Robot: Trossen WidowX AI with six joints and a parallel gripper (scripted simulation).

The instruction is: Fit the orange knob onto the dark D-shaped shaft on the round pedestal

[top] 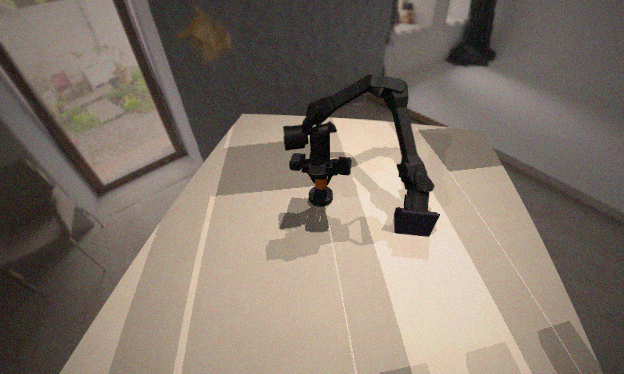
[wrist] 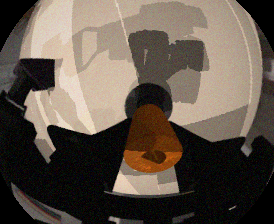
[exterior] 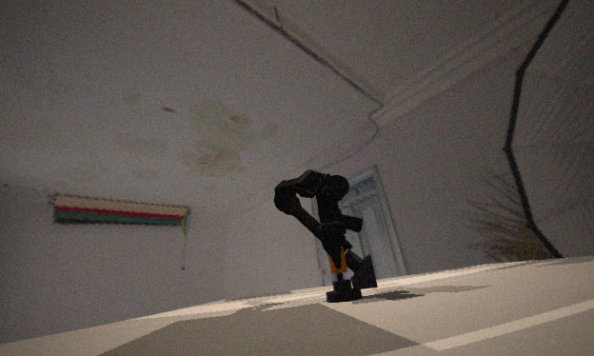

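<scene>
My gripper tip is 2 cm below the orange knob. Round my gripper tip: round dark pedestal: 4 cm below.
</scene>
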